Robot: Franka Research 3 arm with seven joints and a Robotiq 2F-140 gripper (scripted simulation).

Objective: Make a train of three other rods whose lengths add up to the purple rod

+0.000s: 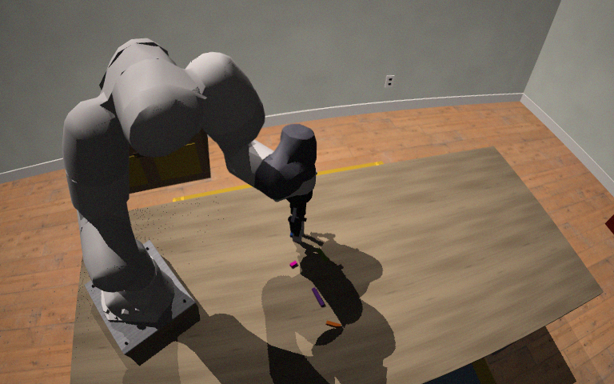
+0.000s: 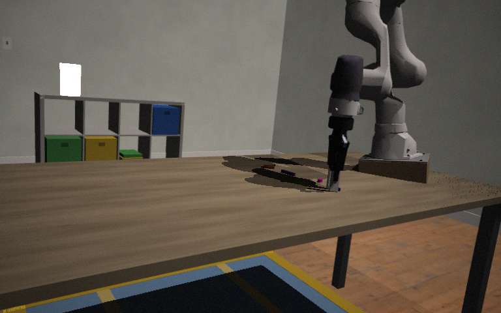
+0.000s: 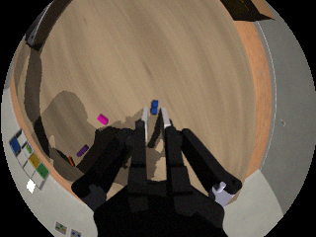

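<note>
Right now the orange rod is 310 mm to the right of my hand and 30 mm below it. Round my hand: lime rod: 90 mm to the right, 50 mm ahead, 30 mm below; then magenta rod: 90 mm to the right, 40 mm behind, 30 mm below; then purple rod: 220 mm to the right, 30 mm below, 10 mm behind.
</note>
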